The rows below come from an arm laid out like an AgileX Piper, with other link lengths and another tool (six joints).
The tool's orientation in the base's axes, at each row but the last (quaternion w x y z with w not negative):
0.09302 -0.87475 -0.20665 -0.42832
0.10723 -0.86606 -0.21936 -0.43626
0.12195 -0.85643 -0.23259 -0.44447
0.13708 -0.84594 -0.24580 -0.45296
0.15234 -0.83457 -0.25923 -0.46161
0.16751 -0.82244 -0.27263 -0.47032
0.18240 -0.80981 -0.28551 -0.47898
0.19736 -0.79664 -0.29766 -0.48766
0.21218 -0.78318 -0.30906 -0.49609
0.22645 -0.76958 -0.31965 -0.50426
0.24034 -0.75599 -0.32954 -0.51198
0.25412 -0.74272 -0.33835 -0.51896
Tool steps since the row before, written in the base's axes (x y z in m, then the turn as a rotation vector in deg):
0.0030 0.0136 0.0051 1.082 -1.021 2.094
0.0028 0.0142 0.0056 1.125 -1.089 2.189
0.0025 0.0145 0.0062 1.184 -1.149 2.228
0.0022 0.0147 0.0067 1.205 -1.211 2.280
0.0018 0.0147 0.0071 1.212 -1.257 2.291
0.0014 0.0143 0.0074 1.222 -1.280 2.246
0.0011 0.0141 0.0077 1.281 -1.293 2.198
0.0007 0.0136 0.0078 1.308 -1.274 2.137
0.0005 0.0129 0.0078 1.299 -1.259 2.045
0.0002 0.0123 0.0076 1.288 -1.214 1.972
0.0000 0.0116 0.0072 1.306 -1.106 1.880
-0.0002 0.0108 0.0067 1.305 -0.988 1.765
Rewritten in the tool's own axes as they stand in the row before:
0.0095 -0.0108 0.0036 1.954 1.423 -0.867
0.0100 -0.0111 0.0040 2.034 1.504 -0.919
0.0105 -0.0112 0.0042 2.077 1.586 -0.925
0.0109 -0.0112 0.0045 2.113 1.649 -0.967
0.0111 -0.0111 0.0048 2.112 1.690 -0.991
0.0111 -0.0107 0.0049 2.070 1.716 -0.974
0.0112 -0.0103 0.0051 2.046 1.764 -0.918
0.0111 -0.0099 0.0052 2.007 1.770 -0.862
0.0108 -0.0091 0.0053 1.924 1.755 -0.820
0.0103 -0.0086 0.0054 1.866 1.718 -0.768
0.0096 -0.0079 0.0055 1.812 1.661 -0.648
0.0089 -0.0073 0.0055 1.731 1.588 -0.525

